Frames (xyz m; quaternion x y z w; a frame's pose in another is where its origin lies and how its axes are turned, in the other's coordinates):
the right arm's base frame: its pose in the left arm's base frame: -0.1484 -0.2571 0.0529 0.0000 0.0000 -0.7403 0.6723
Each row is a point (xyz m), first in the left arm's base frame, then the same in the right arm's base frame.
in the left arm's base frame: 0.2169 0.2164 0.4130
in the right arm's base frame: -0.5064 0.3181 0.3601
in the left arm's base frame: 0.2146 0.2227 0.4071
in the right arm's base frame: -0.5124 0.3152 0.3542
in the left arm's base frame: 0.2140 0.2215 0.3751
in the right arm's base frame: -0.5112 0.3148 0.3222
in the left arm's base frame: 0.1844 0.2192 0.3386
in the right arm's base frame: -0.5061 0.2855 0.2857
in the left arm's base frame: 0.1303 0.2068 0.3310
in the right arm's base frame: -0.4885 0.2329 0.2781
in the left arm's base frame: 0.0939 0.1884 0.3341
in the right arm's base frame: -0.4667 0.1984 0.2812
